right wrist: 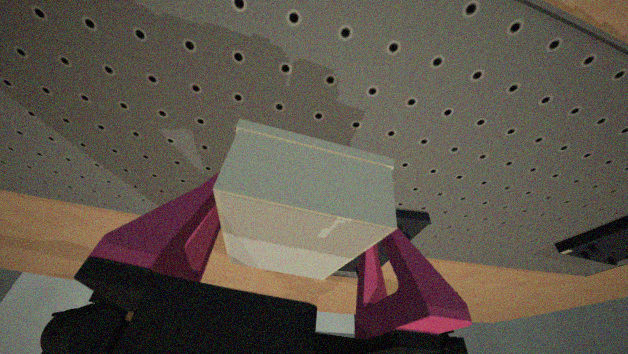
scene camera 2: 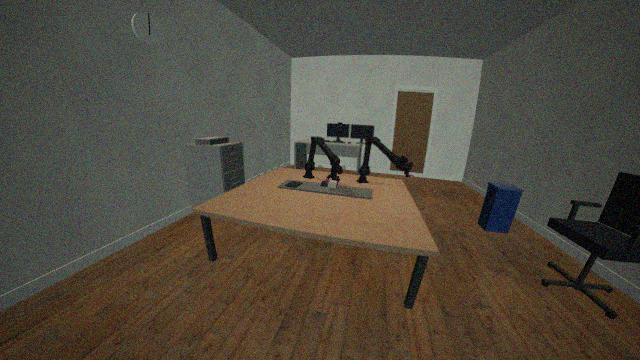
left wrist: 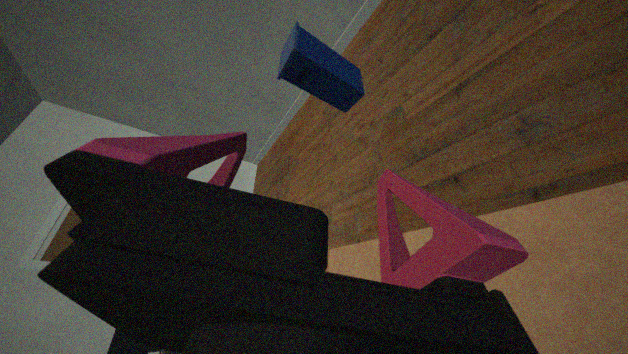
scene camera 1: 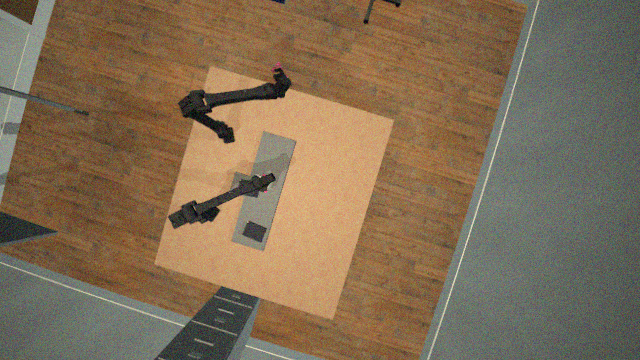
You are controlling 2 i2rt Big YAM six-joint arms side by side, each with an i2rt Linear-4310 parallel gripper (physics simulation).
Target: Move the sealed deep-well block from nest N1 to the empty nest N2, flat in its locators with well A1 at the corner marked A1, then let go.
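Frame: origin at the left arm's base, x left, y down, z back, level; centimetres.
Where they show: left gripper, fingertip midpoint: (scene camera 2: pixel 416 171) (left wrist: pixel 316 159) (scene camera 1: pixel 282 68); right gripper, fingertip midpoint: (right wrist: pixel 305 185) (scene camera 2: pixel 332 185); left arm's base, origin of the base link: (scene camera 2: pixel 362 181) (scene camera 1: pixel 228 135); right arm's base, origin of the base link: (scene camera 2: pixel 308 177) (scene camera 1: pixel 212 212).
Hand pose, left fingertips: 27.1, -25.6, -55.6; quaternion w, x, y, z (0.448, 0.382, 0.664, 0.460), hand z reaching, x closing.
Observation:
Each offset is from my left fingertips to the top centre of the thing, as dx, dy, dz. Level surfaces: height alone.
The pale, box-shaped deep-well block {-69.6, +17.1, +33.2} (scene camera 1: pixel 271 184) (scene camera 2: pixel 332 184) (right wrist: pixel 307 175) is between the pink fingers of my right gripper (scene camera 1: pixel 266 184) (right wrist: pixel 305 185), which is shut on it. It is held above the grey perforated plate {dy +24.3} (scene camera 1: pixel 277 150) (scene camera 2: pixel 357 192) (right wrist: pixel 425 120). One dark nest {-107.0, +22.1, +48.7} (scene camera 1: pixel 254 231) (scene camera 2: pixel 293 184) (right wrist: pixel 597 245) sits near the plate's lower end in scene camera 1. Another dark nest (scene camera 1: pixel 248 187) (right wrist: pixel 414 220) lies partly hidden under the right arm and behind the block. Nest labels and well A1 are not readable. My left gripper (scene camera 1: pixel 278 66) (left wrist: pixel 316 159) is open and empty, beyond the table's upper edge.
The wooden table {dy +25.6} (scene camera 1: pixel 320 240) (scene camera 2: pixel 310 215) carries both arms and the plate. The left arm (scene camera 1: pixel 240 96) reaches over the table's upper edge in scene camera 1. A blue bin (scene camera 2: pixel 500 207) (left wrist: pixel 320 70), a chair (scene camera 2: pixel 600 235) and a drawer cabinet (scene camera 2: pixel 232 165) stand around the table.

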